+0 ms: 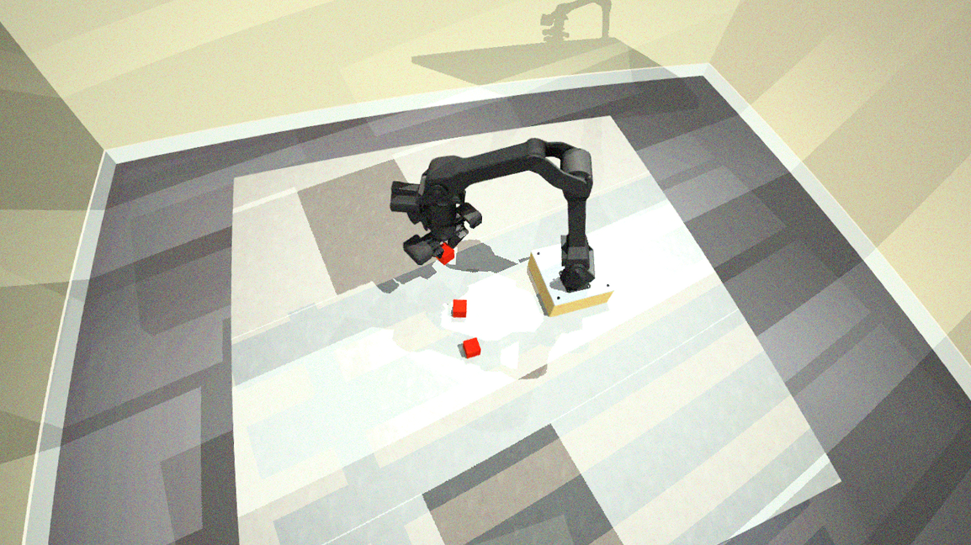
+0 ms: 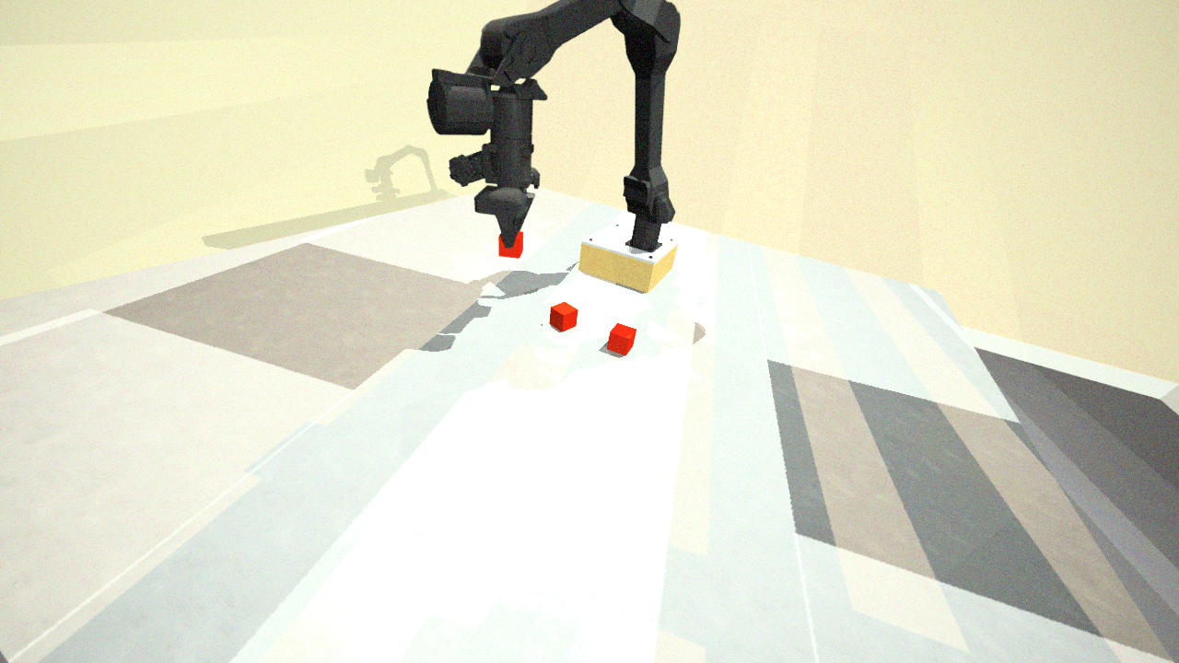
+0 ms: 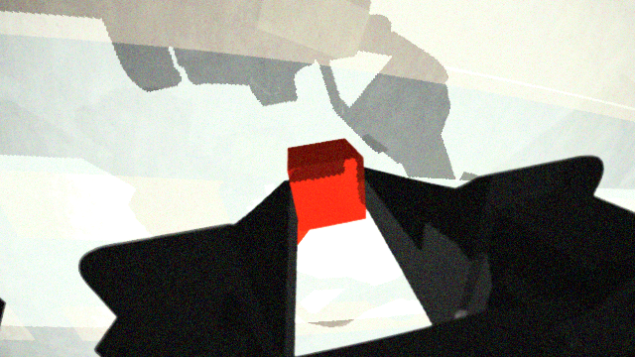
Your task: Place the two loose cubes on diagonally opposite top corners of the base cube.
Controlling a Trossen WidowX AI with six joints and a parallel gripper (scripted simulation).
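The red cube lies 10 cm to the left of my gripper tip, 10 cm below it and 1 cm behind it.
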